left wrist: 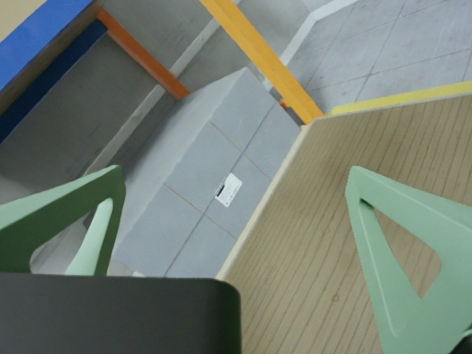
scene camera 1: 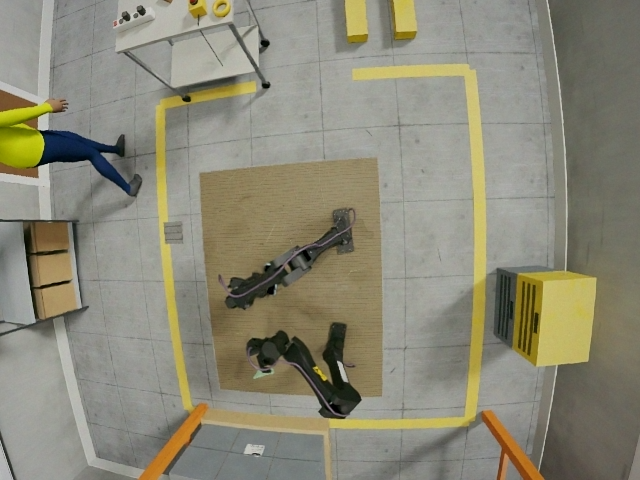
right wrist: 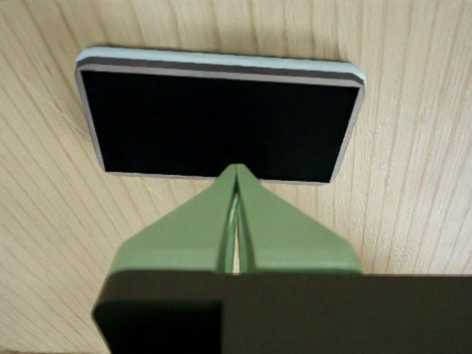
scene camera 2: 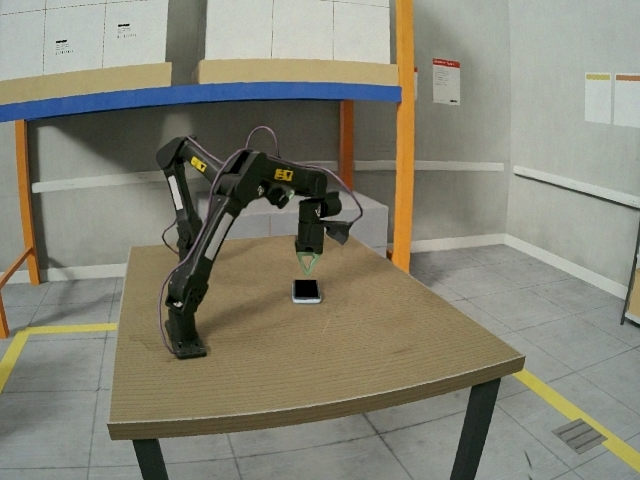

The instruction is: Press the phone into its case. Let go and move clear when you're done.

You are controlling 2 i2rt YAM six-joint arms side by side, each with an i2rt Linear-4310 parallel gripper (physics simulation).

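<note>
The phone (scene camera 2: 307, 288) (right wrist: 215, 120) lies flat, screen up, on its pale blue case (scene camera 2: 306, 301) (right wrist: 220, 58) on the table. The case's rim shows along the phone's far edge in the right wrist view, with a dark band of the phone's side above it. I cannot tell if the phone sits fully down. My right gripper (scene camera 2: 308, 272) (right wrist: 236, 176) is shut and empty, pointing down, its tips a little above the phone near one long edge. The arm hides phone and case in scene camera 1. My left gripper (left wrist: 235, 178) is open and empty, away from the phone, over the table's lower end in scene camera 1.
The wooden table (scene camera 1: 289, 191) (scene camera 2: 361, 335) carries both arm bases. Grey boxes (left wrist: 200, 175) and an orange rack post (scene camera 2: 404, 155) (left wrist: 265, 60) stand beyond the table's edge near my left gripper. A person (scene camera 1: 20, 144) stands at the left of scene camera 1, away from the table.
</note>
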